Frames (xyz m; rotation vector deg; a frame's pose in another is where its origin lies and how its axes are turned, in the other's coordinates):
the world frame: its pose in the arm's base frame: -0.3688 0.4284 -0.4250 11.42 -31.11 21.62
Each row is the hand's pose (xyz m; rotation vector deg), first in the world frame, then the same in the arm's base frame.
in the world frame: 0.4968 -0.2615 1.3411 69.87 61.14 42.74
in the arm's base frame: -0.4949 -0.0417 0.9450 51.65 44.79 80.86
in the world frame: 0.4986 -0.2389 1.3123 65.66 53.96 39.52
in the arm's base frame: -0.4892 -0.0124 0.9237 50.57 36.19 77.25
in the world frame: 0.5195 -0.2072 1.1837 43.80 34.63 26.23
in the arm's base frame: -0.4256 0.0590 0.8297 38.61 10.83 59.90
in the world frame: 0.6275 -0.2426 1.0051 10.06 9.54 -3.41
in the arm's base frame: -0.2431 0.1091 0.7348 20.01 -19.42 21.77
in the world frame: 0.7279 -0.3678 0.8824 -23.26 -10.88 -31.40
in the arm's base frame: -0.0567 0.0592 0.6750 -0.80 -40.84 -16.56
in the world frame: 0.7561 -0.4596 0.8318 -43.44 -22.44 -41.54
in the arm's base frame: 0.0258 -0.0019 0.6398 -15.68 -52.35 -33.92
